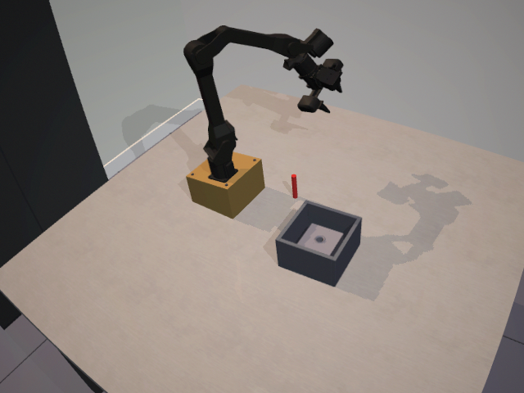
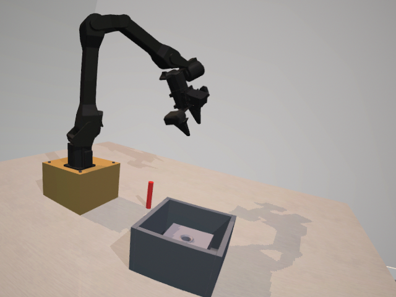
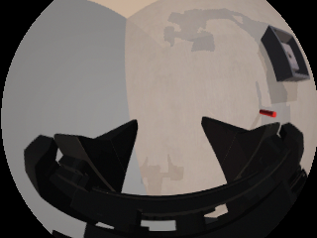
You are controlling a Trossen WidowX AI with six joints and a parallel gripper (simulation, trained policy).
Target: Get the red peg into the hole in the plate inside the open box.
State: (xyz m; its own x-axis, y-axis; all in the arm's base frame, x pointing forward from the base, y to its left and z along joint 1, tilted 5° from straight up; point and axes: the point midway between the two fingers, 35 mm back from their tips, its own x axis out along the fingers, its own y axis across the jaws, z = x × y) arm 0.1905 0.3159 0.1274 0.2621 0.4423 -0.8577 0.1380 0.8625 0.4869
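Now: gripper tip 30 mm past the red peg, 220 mm to the left of it and 170 mm above it. From my gripper tip the other things lie so: dark grey box (150 mm ahead, 390 mm to the right, 190 mm below); then light grey plate (150 mm ahead, 390 mm to the right, 170 mm below).
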